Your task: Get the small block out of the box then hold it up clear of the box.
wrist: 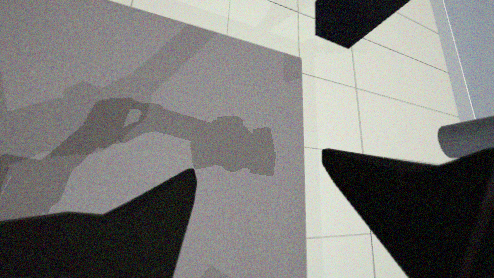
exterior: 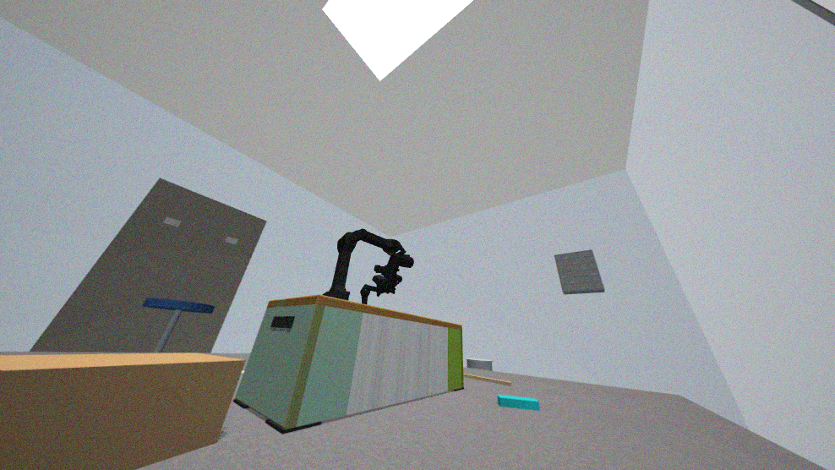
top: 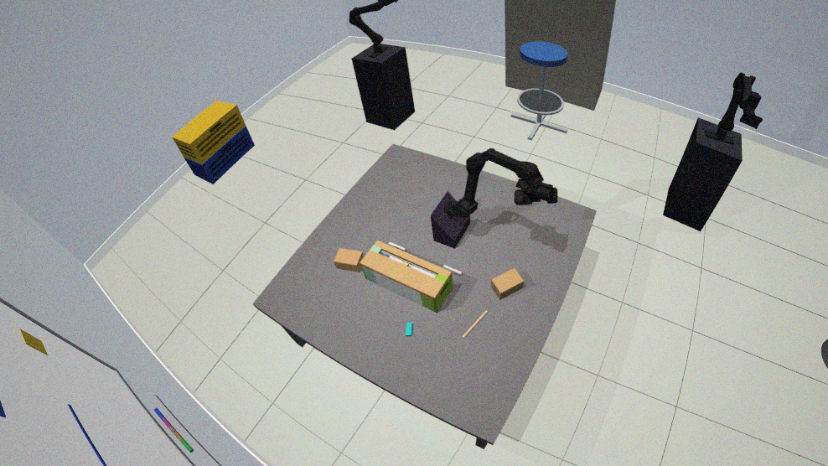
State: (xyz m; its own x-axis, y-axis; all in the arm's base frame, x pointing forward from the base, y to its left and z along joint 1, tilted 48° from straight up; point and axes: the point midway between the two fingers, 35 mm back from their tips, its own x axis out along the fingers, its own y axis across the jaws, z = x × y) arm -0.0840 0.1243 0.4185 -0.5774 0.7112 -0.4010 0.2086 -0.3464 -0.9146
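My gripper tip is now 46 cm short of the tan block, 43 cm to the left of it and 20 cm above it. Also, from my gripper tip: wooden stick (52 cm ahead, 4 cm to the right, 28 cm below); then cyan piece (68 cm ahead, 27 cm to the right, 28 cm below).
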